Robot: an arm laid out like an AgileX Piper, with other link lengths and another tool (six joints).
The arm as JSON. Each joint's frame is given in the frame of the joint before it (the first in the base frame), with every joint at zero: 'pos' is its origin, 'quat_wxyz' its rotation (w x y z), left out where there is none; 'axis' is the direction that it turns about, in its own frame. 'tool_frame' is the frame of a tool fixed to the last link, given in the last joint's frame.
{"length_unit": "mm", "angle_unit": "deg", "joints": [
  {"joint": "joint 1", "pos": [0.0, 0.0, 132.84], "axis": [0.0, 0.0, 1.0]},
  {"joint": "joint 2", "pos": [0.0, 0.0, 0.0], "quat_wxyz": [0.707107, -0.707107, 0.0, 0.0], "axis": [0.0, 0.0, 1.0]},
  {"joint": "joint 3", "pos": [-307.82, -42.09, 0.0], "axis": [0.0, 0.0, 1.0]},
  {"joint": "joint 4", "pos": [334.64, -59.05, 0.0], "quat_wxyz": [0.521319, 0.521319, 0.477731, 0.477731], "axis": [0.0, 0.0, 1.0]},
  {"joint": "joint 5", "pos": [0.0, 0.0, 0.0], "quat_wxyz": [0.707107, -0.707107, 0.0, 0.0], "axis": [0.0, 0.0, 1.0]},
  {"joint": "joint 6", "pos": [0.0, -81.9, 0.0], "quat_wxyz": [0.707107, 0.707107, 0.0, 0.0], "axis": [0.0, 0.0, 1.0]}
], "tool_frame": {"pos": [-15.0, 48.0, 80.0], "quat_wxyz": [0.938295, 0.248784, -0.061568, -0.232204]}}
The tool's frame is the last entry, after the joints.
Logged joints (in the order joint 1, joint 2, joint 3, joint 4, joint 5, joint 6), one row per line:
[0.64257, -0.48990, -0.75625, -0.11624, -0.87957, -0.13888]
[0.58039, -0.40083, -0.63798, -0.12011, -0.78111, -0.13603]
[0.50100, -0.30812, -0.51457, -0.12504, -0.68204, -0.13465]
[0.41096, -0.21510, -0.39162, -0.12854, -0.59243, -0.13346]
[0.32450, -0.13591, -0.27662, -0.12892, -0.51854, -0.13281]
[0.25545, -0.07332, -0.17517, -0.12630, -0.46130, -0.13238]
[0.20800, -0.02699, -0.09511, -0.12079, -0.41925, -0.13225]
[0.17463, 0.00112, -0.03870, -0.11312, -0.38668, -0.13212]
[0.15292, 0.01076, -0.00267, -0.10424, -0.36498, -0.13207]
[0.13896, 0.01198, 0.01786, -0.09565, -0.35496, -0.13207]
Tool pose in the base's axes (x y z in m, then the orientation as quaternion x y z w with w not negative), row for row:
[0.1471, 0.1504, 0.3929, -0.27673, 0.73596, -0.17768, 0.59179]
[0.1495, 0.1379, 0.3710, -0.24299, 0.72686, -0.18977, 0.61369]
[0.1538, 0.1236, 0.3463, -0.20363, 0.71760, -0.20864, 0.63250]
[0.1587, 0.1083, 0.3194, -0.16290, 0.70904, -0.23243, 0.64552]
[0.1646, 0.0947, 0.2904, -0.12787, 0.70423, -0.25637, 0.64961]
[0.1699, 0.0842, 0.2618, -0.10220, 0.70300, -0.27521, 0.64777]
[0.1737, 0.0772, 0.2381, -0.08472, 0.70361, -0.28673, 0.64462]
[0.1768, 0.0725, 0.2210, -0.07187, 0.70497, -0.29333, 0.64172]
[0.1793, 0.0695, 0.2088, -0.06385, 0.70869, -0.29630, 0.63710]
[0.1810, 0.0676, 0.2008, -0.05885, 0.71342, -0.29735, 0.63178]
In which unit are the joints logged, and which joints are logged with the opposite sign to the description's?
The joints are logged in radians. Opposite sign: joint 2, joint 5, joint 6.
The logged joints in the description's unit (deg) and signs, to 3 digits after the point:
[36.817, 28.069, -43.330, -6.660, 50.396, 7.957]
[33.254, 22.966, -36.554, -6.882, 44.754, 7.794]
[28.705, 17.654, -29.483, -7.164, 39.078, 7.715]
[23.546, 12.324, -22.438, -7.365, 33.944, 7.647]
[18.592, 7.787, -15.849, -7.387, 29.710, 7.609]
[14.636, 4.201, -10.037, -7.236, 26.431, 7.585]
[11.918, 1.546, -5.449, -6.921, 24.021, 7.577]
[10.006, -0.064, -2.217, -6.481, 22.155, 7.570]
[8.762, -0.617, -0.153, -5.973, 20.912, 7.567]
[7.962, -0.686, 1.023, -5.480, 20.338, 7.567]

